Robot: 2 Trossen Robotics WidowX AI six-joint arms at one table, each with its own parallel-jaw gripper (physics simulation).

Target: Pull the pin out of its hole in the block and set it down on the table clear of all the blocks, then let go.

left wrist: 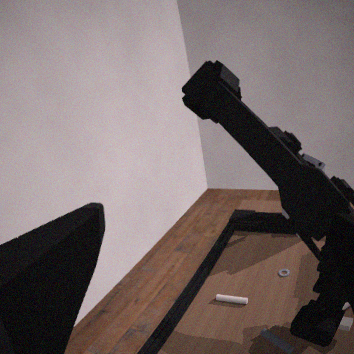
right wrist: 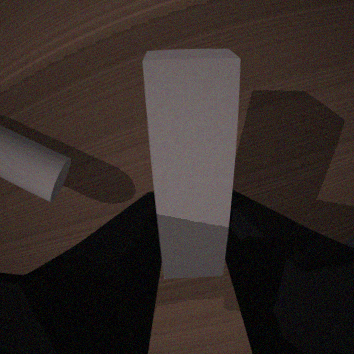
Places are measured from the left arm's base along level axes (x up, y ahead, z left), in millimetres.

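Pixels of known places: left gripper, fingertip midpoint: (left wrist: 223, 222); right gripper, fingertip midpoint: (right wrist: 189, 203).
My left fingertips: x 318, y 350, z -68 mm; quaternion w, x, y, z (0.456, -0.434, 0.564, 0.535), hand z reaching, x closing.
Observation:
For each thing: its top centre in the pictures, then the offset to it from my left fingertips. "spot": a spot on its surface instead.
- pale rectangular pin, top centre: (right wrist: 193, 203) (left wrist: 334, 316) dx -326, dy +203, dz -177 mm
- white rod, top centre: (left wrist: 231, 296) dx -346, dy +324, dz -18 mm
- small grey ring, top centre: (left wrist: 283, 271) dx -356, dy +380, dz -137 mm
- blue-grey bar, top centre: (left wrist: 276, 337) dx -344, dy +203, dz -79 mm
- grey cylinder, surface spot: (right wrist: 30, 165) spot: dx -343, dy +237, dz -212 mm
A pale rectangular pin (right wrist: 192, 125) stands out between the black fingers of my right gripper (right wrist: 189, 203) in the right wrist view. The right gripper is shut on it, and the table shows beyond it. The pin's far end is free of any block in that view. In the left wrist view, a black finger (left wrist: 55, 270) of my left gripper shows at the lower left, away from the objects; that gripper is open and empty. The block with the hole cannot be made out clearly in either view.
A white rod (left wrist: 231, 299) and a small grey ring (left wrist: 284, 272) lie on the table inside a black border (left wrist: 200, 280). A blue-grey bar (left wrist: 276, 341) lies near the right arm (left wrist: 270, 150). A grey cylinder (right wrist: 30, 165) is left of the pin.

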